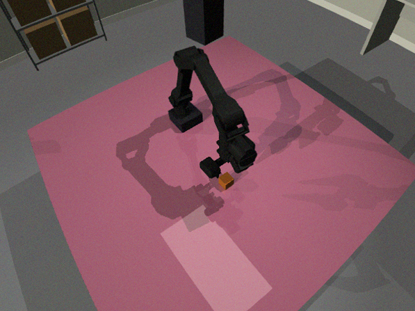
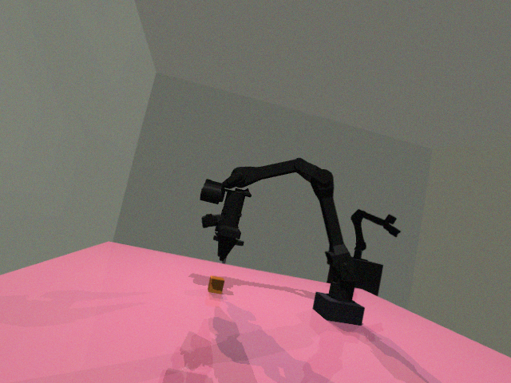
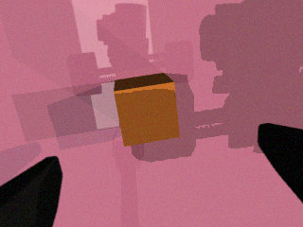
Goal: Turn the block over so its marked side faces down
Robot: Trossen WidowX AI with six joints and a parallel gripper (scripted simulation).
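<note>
Now: gripper tip 10 mm past the block and 80 mm above it.
</note>
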